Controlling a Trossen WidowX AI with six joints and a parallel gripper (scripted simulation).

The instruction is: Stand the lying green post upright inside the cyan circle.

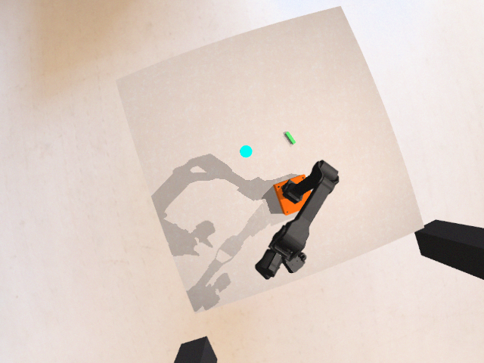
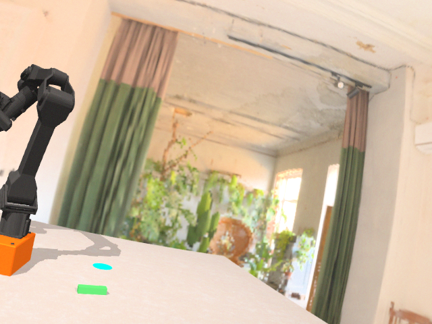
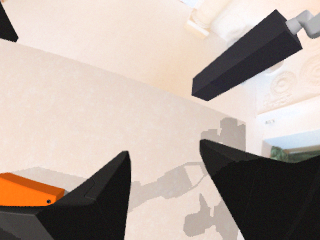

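The green post is 440 mm ahead of my gripper tip, 310 mm below it and 280 mm to the right of it. The rest, counted from my gripper tip: cyan circle 460 mm ahead, 320 mm below, 50 mm to the right.
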